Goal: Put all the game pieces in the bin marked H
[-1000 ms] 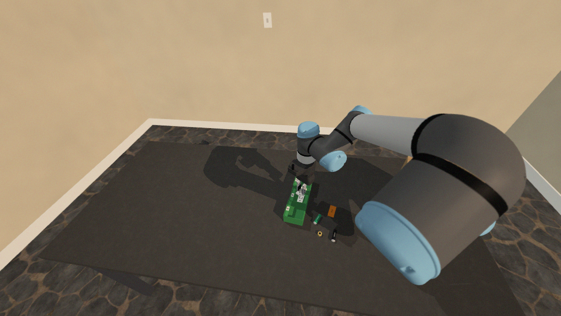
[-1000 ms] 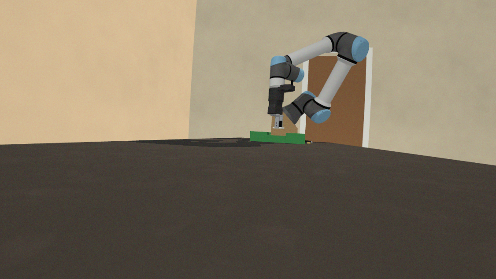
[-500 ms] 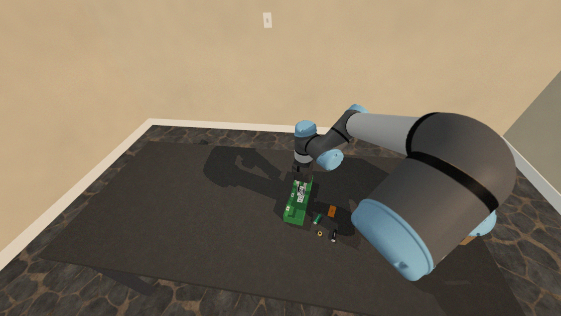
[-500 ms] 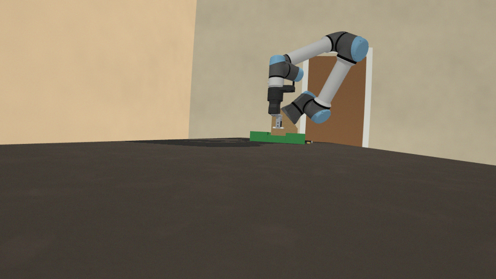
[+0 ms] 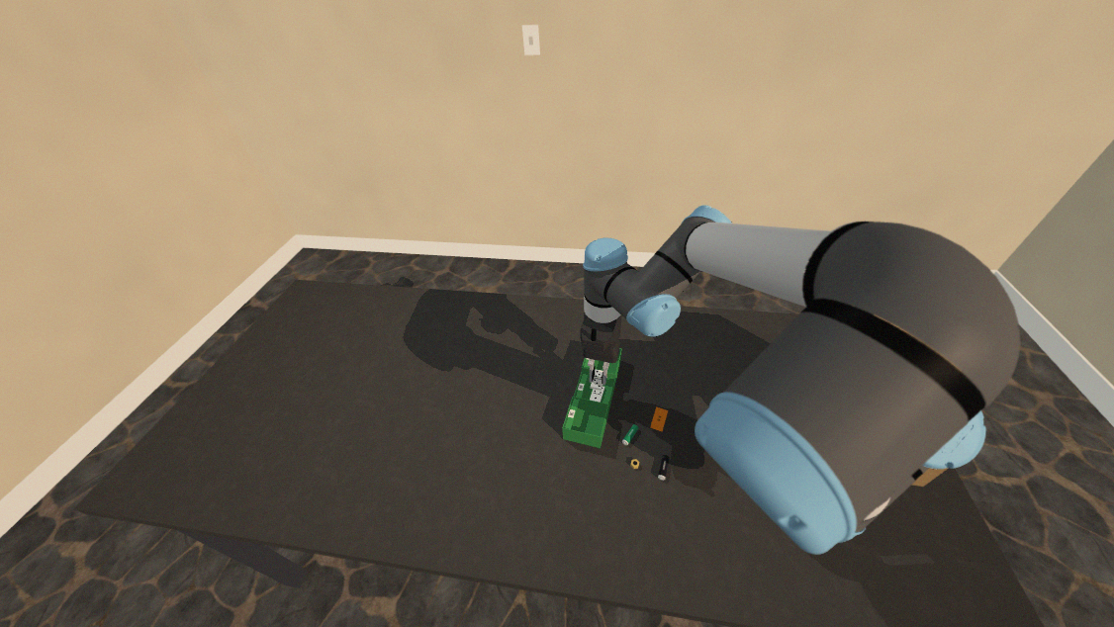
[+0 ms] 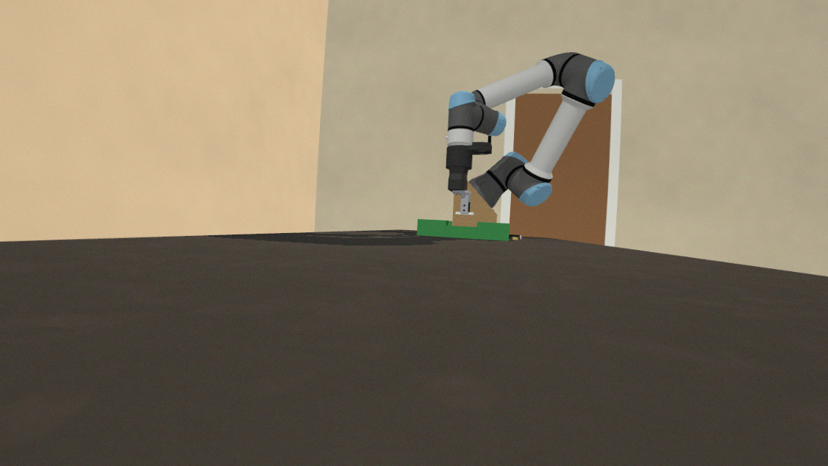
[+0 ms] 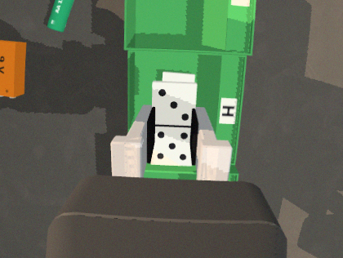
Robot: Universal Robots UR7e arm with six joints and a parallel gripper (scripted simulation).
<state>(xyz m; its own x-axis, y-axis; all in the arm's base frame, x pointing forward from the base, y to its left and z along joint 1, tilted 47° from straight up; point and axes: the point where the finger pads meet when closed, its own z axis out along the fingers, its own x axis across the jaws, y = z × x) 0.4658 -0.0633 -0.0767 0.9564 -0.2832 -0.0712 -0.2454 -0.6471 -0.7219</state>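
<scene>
Now: hand 6 cm above the green bin marked K and 1 cm short of it. From my hand the other things lie so: orange block: 14 cm behind, 8 cm below, 5 cm to the left; then green cylinder: 10 cm to the left, 8 cm below, 7 cm behind; then white domino: 1 cm below.
</scene>
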